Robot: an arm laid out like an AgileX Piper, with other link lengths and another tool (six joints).
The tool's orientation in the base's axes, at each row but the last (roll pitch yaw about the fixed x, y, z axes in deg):
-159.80 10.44 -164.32
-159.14 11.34 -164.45
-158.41 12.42 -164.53
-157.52 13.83 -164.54
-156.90 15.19 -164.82
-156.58 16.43 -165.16
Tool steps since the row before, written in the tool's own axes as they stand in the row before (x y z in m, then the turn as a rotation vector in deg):
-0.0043 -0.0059 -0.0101 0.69 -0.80 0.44
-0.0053 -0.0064 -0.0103 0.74 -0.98 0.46
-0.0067 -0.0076 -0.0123 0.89 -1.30 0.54
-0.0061 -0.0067 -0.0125 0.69 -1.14 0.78
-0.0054 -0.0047 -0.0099 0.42 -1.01 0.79
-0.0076 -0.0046 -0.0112 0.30 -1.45 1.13
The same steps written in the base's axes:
0.0026 -0.0014 0.0121 -0.39 -1.05 -0.26
0.0034 -0.0015 0.0127 -0.39 -1.23 -0.22
0.0040 -0.0015 0.0153 -0.46 -1.59 -0.21
0.0028 -0.0007 0.0152 -0.22 -1.46 -0.44
0.0024 0.0002 0.0120 0.02 -1.28 -0.43
0.0037 0.0012 0.0138 0.30 -1.76 -0.53

